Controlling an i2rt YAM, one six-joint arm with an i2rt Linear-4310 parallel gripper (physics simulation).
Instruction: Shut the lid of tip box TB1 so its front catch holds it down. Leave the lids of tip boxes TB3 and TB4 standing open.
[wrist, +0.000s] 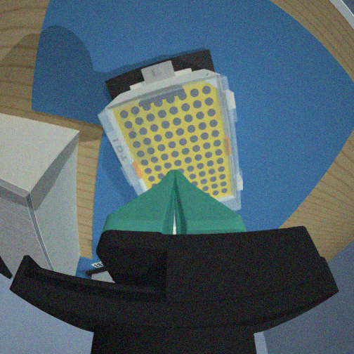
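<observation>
A tip box (175, 135) with a yellow, hole-filled rack shows in the middle of the wrist view, turned slightly. Faint lettering on its left side is hard to read, possibly TB1. Clear lid-like plastic (231, 125) shows around and over the rack; I cannot tell whether it is fully down. A grey catch-like tab (157, 71) is at the far edge, and I cannot tell whether it is engaged. My gripper (174, 176) is shut and empty, its green fingertips overlapping the box's near end in view. That near end is partly hidden. No readable TB3 or TB4 label shows.
A dark base or holder (197, 61) shows past the box's far edge. A large pale grey block (37, 150) stands at the left. A small label (98, 265) and part of a light object (104, 275) show beside the gripper body. A blue mat (285, 125) lies on the wooden table (17, 65).
</observation>
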